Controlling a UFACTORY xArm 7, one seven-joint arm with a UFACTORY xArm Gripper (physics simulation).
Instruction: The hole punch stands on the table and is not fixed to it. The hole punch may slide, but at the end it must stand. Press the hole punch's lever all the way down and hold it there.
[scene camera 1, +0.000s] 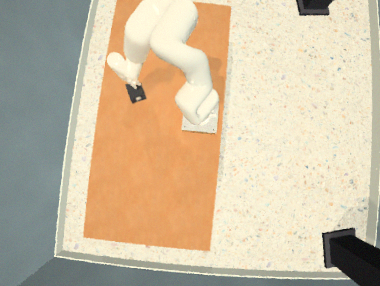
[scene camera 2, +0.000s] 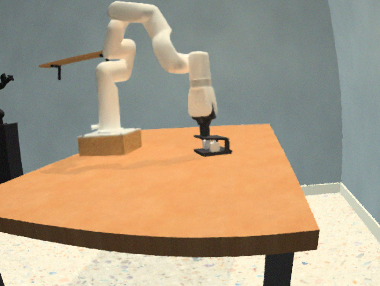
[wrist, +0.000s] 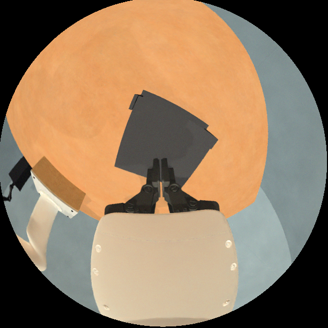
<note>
I see my gripper (scene camera 2: 205, 136) and a black hole punch (wrist: 148, 95).
My gripper also shows in the wrist view (wrist: 160, 166).
</note>
